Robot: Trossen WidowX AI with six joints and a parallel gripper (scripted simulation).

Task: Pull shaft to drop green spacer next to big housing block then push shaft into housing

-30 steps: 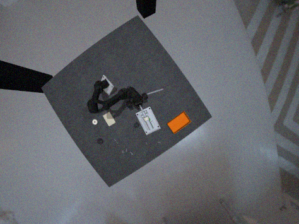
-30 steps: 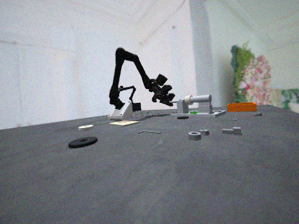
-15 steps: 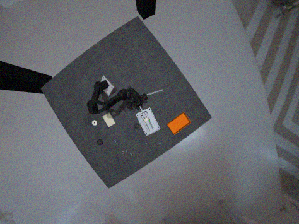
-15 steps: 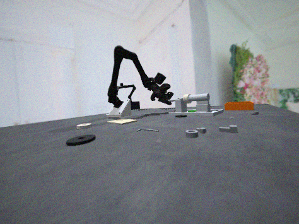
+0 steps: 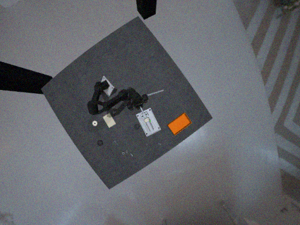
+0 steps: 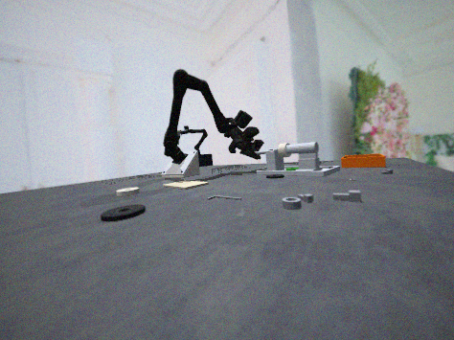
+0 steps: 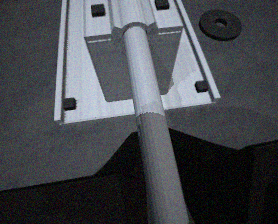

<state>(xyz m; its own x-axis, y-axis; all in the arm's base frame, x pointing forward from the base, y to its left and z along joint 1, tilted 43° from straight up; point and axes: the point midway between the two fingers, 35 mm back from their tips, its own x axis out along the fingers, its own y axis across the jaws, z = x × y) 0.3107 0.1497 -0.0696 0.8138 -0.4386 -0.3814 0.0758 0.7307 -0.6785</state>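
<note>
Now: gripper tip 5 cm short of the grey shaft and 3 cm below it. Also, from my gripper tip: cream spacer (11 cm ahead, 1 cm to the right, 3 cm above); then cream tile (6 cm behind, 33 cm to the right, 5 cm below); then green spacer (14 cm ahead, 1 cm to the right, 4 cm below).
</note>
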